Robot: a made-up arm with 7 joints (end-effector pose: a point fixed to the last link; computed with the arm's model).
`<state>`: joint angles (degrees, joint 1 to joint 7).
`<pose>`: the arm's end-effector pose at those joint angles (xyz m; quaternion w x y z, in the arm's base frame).
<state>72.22 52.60 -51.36 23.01 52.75 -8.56 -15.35</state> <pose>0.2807 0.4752 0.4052 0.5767 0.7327 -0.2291 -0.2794</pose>
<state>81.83 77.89 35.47 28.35 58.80 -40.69 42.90</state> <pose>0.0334 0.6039 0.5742 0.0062 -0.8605 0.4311 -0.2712</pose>
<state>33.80 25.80 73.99 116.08 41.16 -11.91 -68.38</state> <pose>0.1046 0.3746 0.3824 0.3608 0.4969 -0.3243 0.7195</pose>
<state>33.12 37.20 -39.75 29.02 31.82 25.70 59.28</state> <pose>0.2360 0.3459 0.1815 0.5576 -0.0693 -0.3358 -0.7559</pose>
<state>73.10 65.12 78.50 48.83 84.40 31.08 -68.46</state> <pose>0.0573 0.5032 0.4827 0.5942 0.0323 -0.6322 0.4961</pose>
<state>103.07 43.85 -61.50 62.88 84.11 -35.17 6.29</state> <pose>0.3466 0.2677 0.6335 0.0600 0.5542 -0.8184 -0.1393</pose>
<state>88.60 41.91 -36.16 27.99 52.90 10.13 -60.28</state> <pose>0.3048 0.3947 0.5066 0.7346 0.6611 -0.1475 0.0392</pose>
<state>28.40 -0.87 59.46 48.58 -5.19 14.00 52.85</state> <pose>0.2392 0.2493 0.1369 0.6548 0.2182 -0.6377 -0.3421</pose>
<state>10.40 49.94 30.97 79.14 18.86 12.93 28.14</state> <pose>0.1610 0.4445 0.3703 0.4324 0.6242 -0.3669 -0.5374</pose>
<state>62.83 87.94 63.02 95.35 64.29 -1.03 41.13</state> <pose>-0.1060 0.3843 0.6571 0.3617 -0.8403 0.4007 0.0499</pose>
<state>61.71 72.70 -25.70 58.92 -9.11 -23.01 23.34</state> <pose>0.2073 0.4843 0.5565 0.0161 0.7533 -0.0604 -0.6547</pose>
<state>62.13 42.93 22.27 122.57 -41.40 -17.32 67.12</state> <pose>0.1052 0.3079 0.5913 0.1780 -0.8591 -0.1233 0.4638</pose>
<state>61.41 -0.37 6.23 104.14 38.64 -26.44 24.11</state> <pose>0.2920 0.1571 0.5514 0.1505 -0.4941 0.8511 -0.0937</pose>
